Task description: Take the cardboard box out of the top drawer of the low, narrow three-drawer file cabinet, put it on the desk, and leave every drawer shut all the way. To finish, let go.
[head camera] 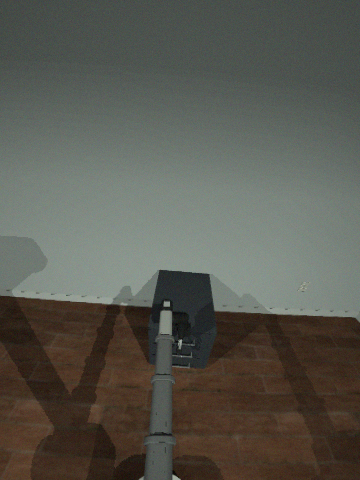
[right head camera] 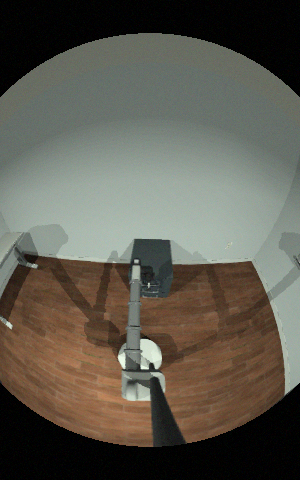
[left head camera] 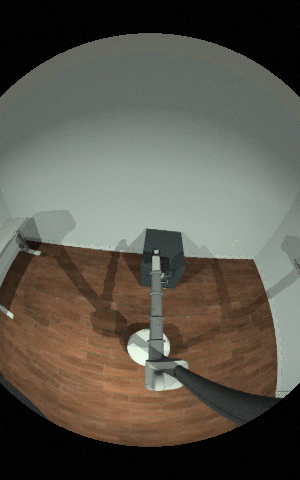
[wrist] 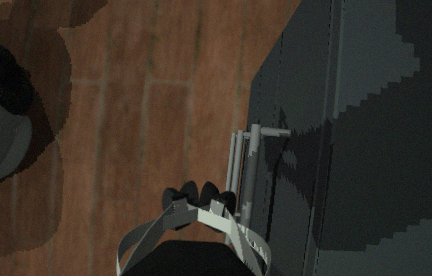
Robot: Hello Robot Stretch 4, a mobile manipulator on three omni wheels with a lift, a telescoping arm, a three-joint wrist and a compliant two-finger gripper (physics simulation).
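Where they show: gripper, fingertip midpoint: (head camera: 178,351) (right head camera: 148,288) (wrist: 199,197); robot's base, origin of the base link: (right head camera: 140,355) (left head camera: 147,345).
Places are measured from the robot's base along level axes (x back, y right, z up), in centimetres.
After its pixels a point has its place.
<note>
The low dark grey file cabinet (head camera: 187,287) @(x -107.4, y 15.3, z 49.3 cm) (left head camera: 165,240) @(x -107.5, y 14.7, z 49.3 cm) (right head camera: 157,250) @(x -105.8, y 19.2, z 49.3 cm) (wrist: 365,55) @(x -74.7, y -2.2, z 49.3 cm) stands against the wall. Its three bar handles show in the wrist view, the top drawer's handle (wrist: 253,155) @(x -69.4, y 4.5, z 40.4 cm) being nearest the camera. The drawer fronts look about flush; a slight gap cannot be ruled out. The cardboard box does not show. My gripper (head camera: 180,344) @(x -64.8, y 8.7, z 39.5 cm) (right head camera: 148,285) @(x -64.8, y 8.7, z 39.5 cm) (wrist: 199,197) @(x -64.8, y 8.7, z 39.5 cm) is in front of the drawer fronts, beside the handles. Its dark pads are nearly together, with no object seen between them. The top handle passes to the right of the pads in the wrist view.
A light desk (left head camera: 9,233) @(x -85.2, y -204.4, z 69.3 cm) (right head camera: 9,244) @(x -91.4, y -201.5, z 69.3 cm) shows partly at the far left. My telescoping arm (head camera: 162,410) @(x -26.9, y 0.3, z 81.7 cm) (left head camera: 156,325) @(x -16.4, y 0.1, z 82.0 cm) (right head camera: 133,312) @(x -29.3, y 0.1, z 81.7 cm) reaches over the floor to the cabinet. The round white base (left head camera: 137,346) @(x -0.2, y -10.4, z 18.7 cm) (right head camera: 151,350) @(x -6.7, y 10.8, z 18.7 cm) is below it. Walls stand behind and at the right.
</note>
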